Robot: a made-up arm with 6 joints. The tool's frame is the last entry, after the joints.
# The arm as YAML. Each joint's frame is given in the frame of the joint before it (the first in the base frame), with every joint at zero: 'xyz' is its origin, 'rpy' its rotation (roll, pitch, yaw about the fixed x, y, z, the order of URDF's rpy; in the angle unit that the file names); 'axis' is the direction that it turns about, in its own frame. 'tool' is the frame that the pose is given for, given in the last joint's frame.
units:
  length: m
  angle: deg
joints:
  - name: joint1
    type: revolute
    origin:
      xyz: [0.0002, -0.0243, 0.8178]
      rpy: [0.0, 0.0, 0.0]
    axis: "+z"
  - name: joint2
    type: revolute
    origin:
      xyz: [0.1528, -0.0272, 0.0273]
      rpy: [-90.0, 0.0, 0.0]
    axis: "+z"
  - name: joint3
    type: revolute
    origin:
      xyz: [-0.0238, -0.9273, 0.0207]
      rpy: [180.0, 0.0, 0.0]
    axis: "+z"
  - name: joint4
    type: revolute
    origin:
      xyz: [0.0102, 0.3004, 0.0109]
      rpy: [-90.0, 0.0, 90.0]
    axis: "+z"
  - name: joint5
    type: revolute
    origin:
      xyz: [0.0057, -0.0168, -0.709]
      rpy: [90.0, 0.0, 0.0]
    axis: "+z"
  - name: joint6
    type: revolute
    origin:
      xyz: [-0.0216, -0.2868, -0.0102]
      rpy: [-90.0, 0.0, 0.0]
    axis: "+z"
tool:
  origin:
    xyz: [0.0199, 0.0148, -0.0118]
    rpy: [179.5, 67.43, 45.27]
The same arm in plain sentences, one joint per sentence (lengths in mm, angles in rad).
The arm has six revolute joints in a row. What follows holds with every joint at zero, and every direction is one of the base frame's.
Joint 1 sits 0.2 mm along +x and 24.3 mm along -y and 817.8 mm along +z from the base frame's origin and rotates about +z.
Joint 2 sits 152.8 mm along +x and 27.2 mm along -y and 27.3 mm along +z from joint 1 and rotates about +y.
Joint 3 sits 23.8 mm along -x and 20.7 mm along +y and 927.3 mm along +z from joint 2 and rotates about -y.
Joint 4 sits 10.2 mm along +x and 10.9 mm along -y and 300.4 mm along +z from joint 3 and rotates about -x.
Joint 5 sits 709 mm along +x and 16.8 mm along -y and 5.7 mm along +z from joint 4 and rotates about -y.
Joint 6 sits 286.8 mm along +x and 10.2 mm along +y and 21.6 mm along -z from joint 5 and rotates about -x.
The tool frame, which is the frame that the pose is given for, sits 11.8 mm along +x and 14.8 mm along +y and 19.9 mm along +z from joint 6; its axes are the base frame's turned by roll 2.303, pitch -0.2735 and yaw 0.2871 rad (as in URDF: about the fixed x, then y, then z).

